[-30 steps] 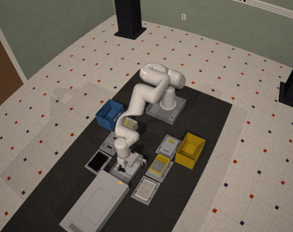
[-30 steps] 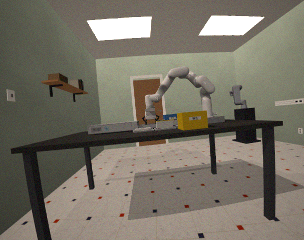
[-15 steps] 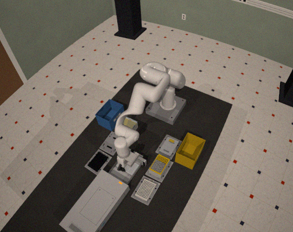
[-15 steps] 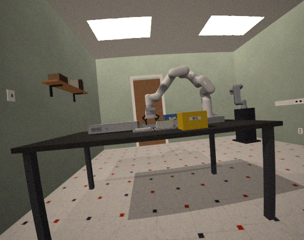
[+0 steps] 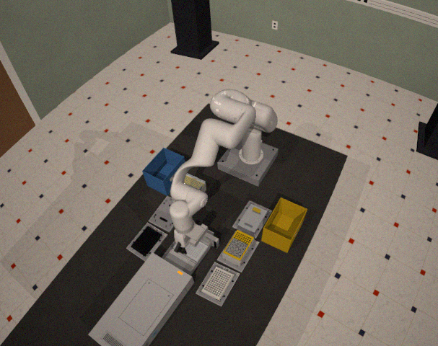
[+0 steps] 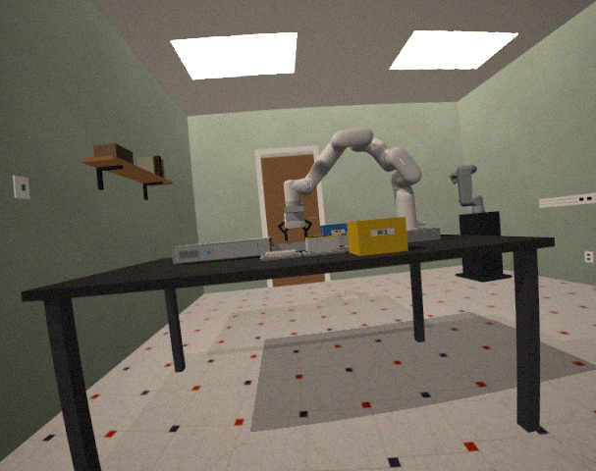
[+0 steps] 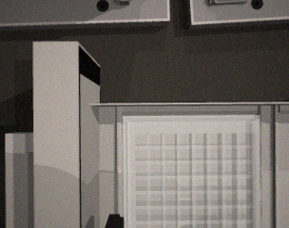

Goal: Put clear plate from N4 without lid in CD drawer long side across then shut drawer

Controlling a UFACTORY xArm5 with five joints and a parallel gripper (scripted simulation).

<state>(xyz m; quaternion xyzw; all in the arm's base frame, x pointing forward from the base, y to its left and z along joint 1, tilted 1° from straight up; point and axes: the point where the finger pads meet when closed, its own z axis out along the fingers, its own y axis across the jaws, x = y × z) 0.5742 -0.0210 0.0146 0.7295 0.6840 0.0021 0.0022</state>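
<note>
My gripper is now 30 mm short of the drawer and 20 mm above it. Also, from my hand: black plate 70 mm ahead, 200 mm to the right, 40 mm below; then white plate 90 mm ahead, 180 mm to the left, 40 mm below; then clear plate 40 mm below.
</note>
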